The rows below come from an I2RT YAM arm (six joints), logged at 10 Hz.
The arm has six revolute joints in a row. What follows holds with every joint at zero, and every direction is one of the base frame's. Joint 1 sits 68 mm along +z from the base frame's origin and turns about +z. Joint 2 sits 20 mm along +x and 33.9 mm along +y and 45.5 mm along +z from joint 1 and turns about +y. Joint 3 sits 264 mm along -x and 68.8 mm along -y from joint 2 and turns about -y. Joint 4 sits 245 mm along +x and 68.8 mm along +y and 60 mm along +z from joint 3 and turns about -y. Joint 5 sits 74 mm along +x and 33.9 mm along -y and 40.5 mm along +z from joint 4 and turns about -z. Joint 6 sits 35.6 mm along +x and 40.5 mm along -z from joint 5 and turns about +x. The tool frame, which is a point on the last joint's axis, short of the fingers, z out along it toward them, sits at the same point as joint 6; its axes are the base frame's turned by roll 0, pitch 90 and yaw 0 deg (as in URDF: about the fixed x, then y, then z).
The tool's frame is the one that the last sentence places.
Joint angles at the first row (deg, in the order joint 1, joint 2, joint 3, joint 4, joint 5, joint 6):
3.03, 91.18, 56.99, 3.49, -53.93, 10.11
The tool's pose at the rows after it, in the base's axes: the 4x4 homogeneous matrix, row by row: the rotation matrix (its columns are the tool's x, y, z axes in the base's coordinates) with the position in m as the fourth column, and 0 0 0 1 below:
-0.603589, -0.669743, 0.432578, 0.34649; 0.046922, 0.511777, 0.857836, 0.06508; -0.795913, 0.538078, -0.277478, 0.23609; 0, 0, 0, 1
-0.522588, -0.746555, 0.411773, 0.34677; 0.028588, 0.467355, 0.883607, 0.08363; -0.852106, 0.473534, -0.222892, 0.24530; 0, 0, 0, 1
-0.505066, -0.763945, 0.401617, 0.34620; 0.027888, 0.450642, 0.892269, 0.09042; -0.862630, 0.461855, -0.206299, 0.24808; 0, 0, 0, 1
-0.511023, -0.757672, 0.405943, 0.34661; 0.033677, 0.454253, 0.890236, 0.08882; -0.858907, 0.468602, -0.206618, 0.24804; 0, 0, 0, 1
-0.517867, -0.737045, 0.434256, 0.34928; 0.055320, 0.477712, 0.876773, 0.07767; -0.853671, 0.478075, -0.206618, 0.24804; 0, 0, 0, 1
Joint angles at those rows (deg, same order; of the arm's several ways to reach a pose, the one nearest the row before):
5.96, 93.14, 56.95, 8.08, -53.93, 10.70
8.93, 93.12, 57.04, 13.80, -54.00, 10.72
10.02, 93.12, 57.06, 15.53, -53.98, 11.31
9.76, 93.12, 57.06, 15.51, -53.95, 11.75
7.92, 93.12, 57.06, 15.51, -53.95, 12.38

